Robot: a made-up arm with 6 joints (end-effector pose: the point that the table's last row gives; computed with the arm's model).
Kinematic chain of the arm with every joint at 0, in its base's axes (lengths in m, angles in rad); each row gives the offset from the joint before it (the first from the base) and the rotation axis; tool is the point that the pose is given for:
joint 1: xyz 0 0 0.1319 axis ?
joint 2: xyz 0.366 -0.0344 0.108 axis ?
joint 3: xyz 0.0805 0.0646 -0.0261 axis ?
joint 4: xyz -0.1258 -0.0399 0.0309 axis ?
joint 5: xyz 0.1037 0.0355 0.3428 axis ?
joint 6: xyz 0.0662 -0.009 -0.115 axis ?
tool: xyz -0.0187 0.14 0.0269
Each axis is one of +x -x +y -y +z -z.
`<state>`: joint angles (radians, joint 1 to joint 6).
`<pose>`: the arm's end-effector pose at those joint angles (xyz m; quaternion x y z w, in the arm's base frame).
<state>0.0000 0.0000 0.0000 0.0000 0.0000 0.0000</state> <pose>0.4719 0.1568 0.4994 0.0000 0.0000 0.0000 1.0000</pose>
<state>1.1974 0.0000 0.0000 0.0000 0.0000 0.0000</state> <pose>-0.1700 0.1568 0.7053 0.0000 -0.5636 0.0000 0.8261</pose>
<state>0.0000 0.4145 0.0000 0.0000 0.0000 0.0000</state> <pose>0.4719 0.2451 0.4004 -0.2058 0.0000 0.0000 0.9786</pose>
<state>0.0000 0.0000 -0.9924 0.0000 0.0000 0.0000</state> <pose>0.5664 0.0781 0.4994 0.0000 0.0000 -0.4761 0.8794</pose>
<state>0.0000 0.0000 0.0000 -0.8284 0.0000 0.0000</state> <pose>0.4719 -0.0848 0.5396 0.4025 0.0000 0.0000 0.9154</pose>
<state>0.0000 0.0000 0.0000 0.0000 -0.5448 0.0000</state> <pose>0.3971 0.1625 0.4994 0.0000 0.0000 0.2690 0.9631</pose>
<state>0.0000 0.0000 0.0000 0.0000 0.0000 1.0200</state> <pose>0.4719 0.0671 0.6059 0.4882 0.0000 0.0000 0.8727</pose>
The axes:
joint 1: -y
joint 2: -x
joint 3: +z
joint 4: -x
joint 5: -z
joint 6: +x

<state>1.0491 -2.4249 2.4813 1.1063 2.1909 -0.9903</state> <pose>0.1537 -0.1386 0.5034 0.9128 -0.2588 0.0751 0.3069</pose>
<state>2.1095 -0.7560 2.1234 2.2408 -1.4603 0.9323</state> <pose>-0.0277 0.0953 0.4951 -0.7047 -0.6238 -0.3324 0.0613</pose>
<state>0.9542 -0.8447 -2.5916 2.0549 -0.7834 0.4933</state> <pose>0.4308 0.1302 0.5493 0.3611 0.7199 -0.0964 0.5849</pose>
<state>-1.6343 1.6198 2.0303 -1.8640 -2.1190 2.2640</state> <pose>-0.2265 -0.0033 -0.6221 -0.3444 0.0424 0.5952 0.7248</pose>
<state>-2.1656 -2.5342 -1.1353 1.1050 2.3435 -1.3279</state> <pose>-0.1817 -0.1581 -0.3105 0.1899 -0.5300 -0.3937 0.7267</pose>
